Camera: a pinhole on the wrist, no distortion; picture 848 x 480 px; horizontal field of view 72.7 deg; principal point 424.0 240.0 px. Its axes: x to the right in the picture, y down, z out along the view. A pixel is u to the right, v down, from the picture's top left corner.
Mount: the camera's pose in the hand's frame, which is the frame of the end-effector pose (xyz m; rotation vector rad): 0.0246 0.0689 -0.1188 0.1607 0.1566 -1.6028
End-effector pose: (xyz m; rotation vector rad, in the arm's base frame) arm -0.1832 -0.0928 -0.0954 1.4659 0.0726 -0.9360
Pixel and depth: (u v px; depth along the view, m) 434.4 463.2 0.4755
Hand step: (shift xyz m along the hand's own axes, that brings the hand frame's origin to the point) 0.2053 -0.0414 0.3452
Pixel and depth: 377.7 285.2 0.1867
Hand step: 0.0386 0.0458 0.0671
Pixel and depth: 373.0 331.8 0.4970
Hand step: 0.1022 0.0098 0.3769
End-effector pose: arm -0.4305 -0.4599 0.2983 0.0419 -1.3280 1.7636
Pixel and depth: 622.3 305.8 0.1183
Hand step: 0.0358 0.0049 -0.0110
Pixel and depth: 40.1 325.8 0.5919
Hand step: 0.1236 0.3336 0.5398
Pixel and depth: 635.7 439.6 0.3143
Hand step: 0.1271 -0.1110 0.1660
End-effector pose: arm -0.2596 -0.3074 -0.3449 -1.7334 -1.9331 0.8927
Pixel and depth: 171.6 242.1 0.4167
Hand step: 0.0303 0.1644 0.3260
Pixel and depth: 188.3 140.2 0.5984
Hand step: -0.0737 0.1931 0.5166
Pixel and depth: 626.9 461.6 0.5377
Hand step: 0.2208 -0.2316 0.3700
